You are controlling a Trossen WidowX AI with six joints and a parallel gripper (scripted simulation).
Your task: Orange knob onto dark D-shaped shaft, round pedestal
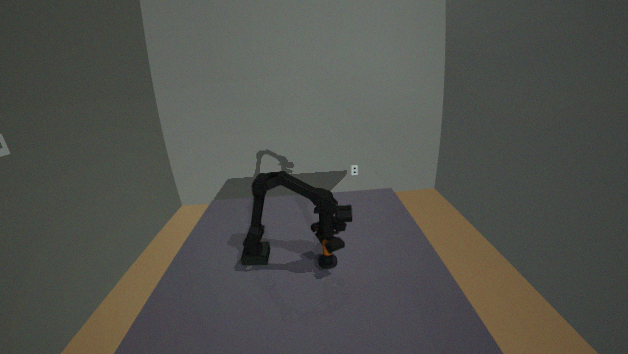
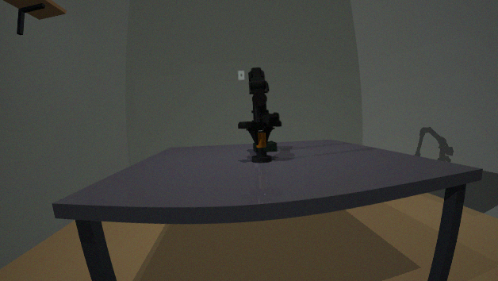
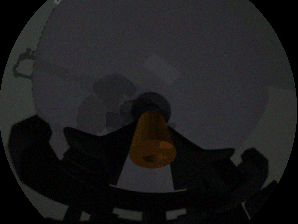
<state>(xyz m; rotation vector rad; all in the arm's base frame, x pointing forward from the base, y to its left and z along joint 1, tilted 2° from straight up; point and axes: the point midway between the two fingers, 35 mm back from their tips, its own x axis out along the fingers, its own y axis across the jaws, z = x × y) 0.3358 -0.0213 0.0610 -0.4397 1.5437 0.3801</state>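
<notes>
The orange knob is 20 mm above my gripper tip. The rest, counted from my gripper tip: dark round pedestal (40 mm below).
</notes>
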